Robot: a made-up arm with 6 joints. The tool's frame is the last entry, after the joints.
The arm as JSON. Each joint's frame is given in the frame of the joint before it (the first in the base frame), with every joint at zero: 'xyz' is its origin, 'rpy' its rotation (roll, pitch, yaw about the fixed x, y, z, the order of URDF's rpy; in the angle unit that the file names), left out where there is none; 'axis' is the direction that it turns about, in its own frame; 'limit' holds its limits. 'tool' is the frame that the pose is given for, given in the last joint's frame.
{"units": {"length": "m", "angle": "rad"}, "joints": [
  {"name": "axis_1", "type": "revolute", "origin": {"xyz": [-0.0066, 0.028, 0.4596]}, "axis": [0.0, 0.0, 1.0], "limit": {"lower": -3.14, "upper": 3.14}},
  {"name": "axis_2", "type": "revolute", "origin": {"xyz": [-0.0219, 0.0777, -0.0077]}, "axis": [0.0, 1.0, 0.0], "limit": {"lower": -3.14, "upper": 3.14}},
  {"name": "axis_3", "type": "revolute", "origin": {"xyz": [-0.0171, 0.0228, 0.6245]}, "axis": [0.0, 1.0, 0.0], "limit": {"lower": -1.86, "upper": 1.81}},
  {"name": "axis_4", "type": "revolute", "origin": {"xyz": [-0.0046, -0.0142, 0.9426]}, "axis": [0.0, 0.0, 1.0], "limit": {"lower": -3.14, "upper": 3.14}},
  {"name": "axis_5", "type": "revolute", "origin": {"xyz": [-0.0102, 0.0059, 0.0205]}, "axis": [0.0, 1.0, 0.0], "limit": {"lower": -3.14, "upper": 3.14}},
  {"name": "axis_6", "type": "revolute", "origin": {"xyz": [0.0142, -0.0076, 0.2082]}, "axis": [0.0, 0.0, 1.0], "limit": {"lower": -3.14, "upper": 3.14}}
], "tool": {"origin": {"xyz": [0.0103, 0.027, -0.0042], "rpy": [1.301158, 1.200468, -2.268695]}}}
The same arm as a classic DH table. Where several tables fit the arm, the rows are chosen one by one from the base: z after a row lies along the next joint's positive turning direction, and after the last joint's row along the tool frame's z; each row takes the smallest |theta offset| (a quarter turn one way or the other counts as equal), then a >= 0, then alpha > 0; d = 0 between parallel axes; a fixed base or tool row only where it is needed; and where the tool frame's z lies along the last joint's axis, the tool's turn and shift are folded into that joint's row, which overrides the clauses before.
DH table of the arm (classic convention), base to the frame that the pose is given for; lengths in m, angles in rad. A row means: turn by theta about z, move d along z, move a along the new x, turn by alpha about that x. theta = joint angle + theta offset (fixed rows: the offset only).
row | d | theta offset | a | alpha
base (fixed) | 0 | -1.3393 | -0.0288 | 0
axis_1 | 0.4519 | 1.3393 | -0.0219 | -1.5708
axis_2 | 0 | 1.5434 | -0.6247 | 0
axis_3 | 0.0863 | -1.5434 | -0.0046 | 1.5708
axis_4 | 0.9631 | 0 | -0.0102 | -1.5708
axis_5 | -0.0017 | 0 | 0.0142 | 1.5708
axis_6 | 0.2038 | 1.125 | 0.0288 | -1.4742
tool (fixed) | 0.0024 | 1.9289 | 0 | 0
Joint limits (rad, base to tool): -3.14..3.14 -3.14..3.14 -1.86..1.81 -3.14..3.14 -3.14..3.14 -3.14..3.14

